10 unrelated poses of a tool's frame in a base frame.
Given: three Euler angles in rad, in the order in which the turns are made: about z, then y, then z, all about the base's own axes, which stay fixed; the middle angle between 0 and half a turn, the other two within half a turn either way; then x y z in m.
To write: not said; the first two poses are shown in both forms.
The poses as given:
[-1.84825 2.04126 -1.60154 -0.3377 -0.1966 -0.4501]
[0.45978 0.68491 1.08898 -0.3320 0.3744 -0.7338]
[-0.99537 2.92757 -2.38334 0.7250 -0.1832 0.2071]
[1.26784 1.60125 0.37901 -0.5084 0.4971 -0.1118]
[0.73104 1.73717 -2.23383 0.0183 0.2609 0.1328]
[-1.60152 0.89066 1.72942 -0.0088 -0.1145 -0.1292]
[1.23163 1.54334 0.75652 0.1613 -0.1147 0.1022]
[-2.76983 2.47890 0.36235 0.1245 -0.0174 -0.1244]
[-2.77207 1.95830 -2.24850 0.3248 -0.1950 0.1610]
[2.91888 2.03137 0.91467 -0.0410 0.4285 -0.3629]
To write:
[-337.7 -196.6 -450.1 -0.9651 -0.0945 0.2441 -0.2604 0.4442 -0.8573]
[-332.0 374.4 -733.8 -0.0716 0.8207 -0.5669 -0.9534 0.1107 0.2807]
[725.0 -183.2 207.1 -0.1908 0.9748 -0.1156 0.9694 0.1686 -0.1782]
[-508.4 497.1 -111.8 -0.3616 0.8834 -0.2982 -0.0834 0.2879 0.9540]
[18.3 260.9 132.8 0.6021 -0.3138 -0.7342 0.5187 -0.5454 0.6584]
[-8.8 -114.5 -129.2 0.9900 0.1388 0.0239 -0.0690 0.6256 -0.7771]
[161.3 -114.7 102.2 -0.6407 0.6921 -0.3326 -0.2472 0.2242 0.9427]
[124.5 -17.4 -124.4 0.8156 -0.0793 0.5732 0.0625 -0.9727 -0.2235]
[324.8 -195.0 161.0 -0.5023 -0.0480 0.8634 -0.6409 0.6910 -0.3344]
[-41.0 428.5 -362.9 0.0894 0.4782 0.8737 0.8327 -0.5172 0.1979]

